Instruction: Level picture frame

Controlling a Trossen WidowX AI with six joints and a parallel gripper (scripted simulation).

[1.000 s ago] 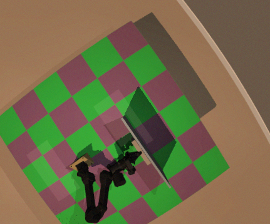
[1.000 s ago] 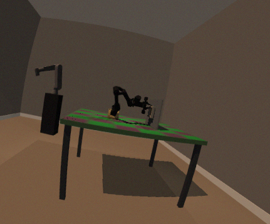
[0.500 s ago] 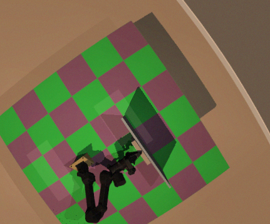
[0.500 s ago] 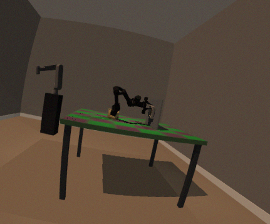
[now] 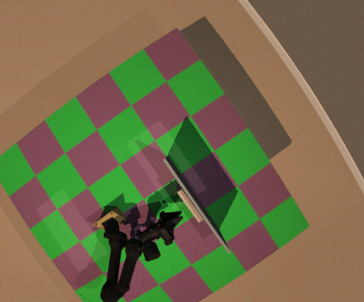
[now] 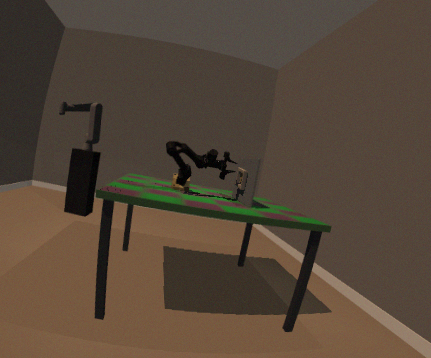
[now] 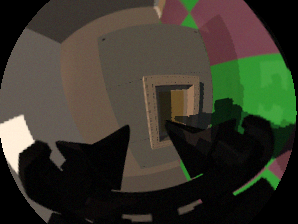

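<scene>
Right now the picture frame is 60 mm ahead of my gripper tip, 20 mm to the left of it and 70 mm below it. Also, from my gripper tip: grey wall panel: 70 mm ahead, 10 mm to the left, 80 mm below.
</scene>
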